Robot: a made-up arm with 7 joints.
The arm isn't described. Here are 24 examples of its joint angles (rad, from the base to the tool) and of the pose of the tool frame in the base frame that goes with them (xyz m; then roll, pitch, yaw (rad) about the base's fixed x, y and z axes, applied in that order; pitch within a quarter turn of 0, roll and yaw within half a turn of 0).
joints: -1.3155 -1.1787 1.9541 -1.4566 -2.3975 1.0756 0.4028
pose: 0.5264 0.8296 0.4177 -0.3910 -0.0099 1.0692
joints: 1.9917 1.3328 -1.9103 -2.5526 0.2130 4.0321 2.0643
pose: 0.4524 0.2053 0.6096 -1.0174 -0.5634 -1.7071
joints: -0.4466 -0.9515 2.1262 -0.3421 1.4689 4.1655 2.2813
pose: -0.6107 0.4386 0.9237 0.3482 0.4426 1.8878
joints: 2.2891 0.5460 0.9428 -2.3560 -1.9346 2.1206 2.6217
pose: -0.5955 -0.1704 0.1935 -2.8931 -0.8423 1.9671
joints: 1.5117 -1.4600 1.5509 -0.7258 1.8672 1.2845 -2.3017
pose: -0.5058 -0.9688 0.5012 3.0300 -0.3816 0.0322
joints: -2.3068 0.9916 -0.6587 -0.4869 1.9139 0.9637 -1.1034
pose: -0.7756 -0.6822 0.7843 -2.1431 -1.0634 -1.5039
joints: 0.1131 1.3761 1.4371 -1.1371 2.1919 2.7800 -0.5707
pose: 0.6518 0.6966 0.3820 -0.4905 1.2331 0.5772
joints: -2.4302 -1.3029 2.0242 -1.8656 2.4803 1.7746 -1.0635
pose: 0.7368 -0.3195 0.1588 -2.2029 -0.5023 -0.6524
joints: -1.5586 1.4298 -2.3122 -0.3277 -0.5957 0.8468 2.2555
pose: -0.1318 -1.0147 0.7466 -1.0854 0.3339 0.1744
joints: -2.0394 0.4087 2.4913 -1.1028 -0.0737 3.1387 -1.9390
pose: 0.2848 -0.1062 1.3675 0.8009 0.0725 1.7517
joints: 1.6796 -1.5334 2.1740 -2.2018 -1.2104 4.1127 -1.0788
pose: -0.4214 -0.2520 0.0395 -3.0566 0.0517 0.4758
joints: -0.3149 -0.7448 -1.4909 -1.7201 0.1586 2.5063 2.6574
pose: -0.5220 -0.6461 0.8037 2.2840 0.8888 0.9727
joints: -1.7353 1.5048 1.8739 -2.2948 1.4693 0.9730 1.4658
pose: 0.6291 -0.0858 0.6761 -0.8134 0.2735 2.0203
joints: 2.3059 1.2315 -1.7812 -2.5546 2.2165 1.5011 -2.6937
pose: 0.5520 0.2500 0.4707 2.2306 -0.5763 2.6732
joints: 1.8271 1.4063 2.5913 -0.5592 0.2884 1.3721 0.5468
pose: -0.4262 0.8950 0.8923 -0.8080 -0.4680 2.8324
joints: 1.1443 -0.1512 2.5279 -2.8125 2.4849 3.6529 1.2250
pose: -0.2841 -0.0816 0.2453 -2.7011 0.0513 -0.0621
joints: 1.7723 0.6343 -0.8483 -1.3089 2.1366 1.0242 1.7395
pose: 0.3271 0.9161 0.6820 0.9876 1.2559 -2.2257
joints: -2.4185 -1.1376 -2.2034 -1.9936 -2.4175 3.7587 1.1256
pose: -0.1078 0.5953 0.2221 -2.3550 -1.0854 2.2081
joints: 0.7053 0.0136 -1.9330 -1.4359 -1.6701 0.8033 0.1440
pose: 0.1821 -0.7191 1.0179 1.5886 -0.3221 -2.0054
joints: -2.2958 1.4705 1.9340 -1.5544 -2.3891 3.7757 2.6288
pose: 0.1403 -0.6780 0.7324 -0.8905 -0.1507 -1.7506
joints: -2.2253 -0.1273 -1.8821 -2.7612 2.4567 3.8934 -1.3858
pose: -0.1563 0.2950 0.2955 2.7588 -0.1883 1.0737
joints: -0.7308 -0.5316 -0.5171 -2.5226 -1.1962 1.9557 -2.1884
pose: 0.2217 -0.5572 0.5824 -2.4322 0.4740 1.7083
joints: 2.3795 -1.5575 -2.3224 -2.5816 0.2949 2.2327 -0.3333
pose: 0.2208 0.3904 -0.0236 -1.1151 0.5767 1.1475
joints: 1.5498 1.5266 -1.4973 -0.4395 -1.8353 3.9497 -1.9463
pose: 0.2130 0.8941 0.3618 -2.4594 -0.4306 -0.1673
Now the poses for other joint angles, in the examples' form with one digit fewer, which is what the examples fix.
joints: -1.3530 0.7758 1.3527 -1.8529 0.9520 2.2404 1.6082
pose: 0.831 -0.227 0.497 1.736 1.133 2.868
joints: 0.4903 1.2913 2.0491 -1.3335 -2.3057 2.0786 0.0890
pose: 0.140 0.800 0.948 1.902 -0.842 2.467
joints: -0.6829 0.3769 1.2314 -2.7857 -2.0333 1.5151 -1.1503
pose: 0.307 0.298 0.114 -1.802 0.761 -2.336
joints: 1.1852 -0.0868 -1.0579 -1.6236 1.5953 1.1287 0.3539
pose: 0.765 0.110 0.913 -1.471 0.319 0.604
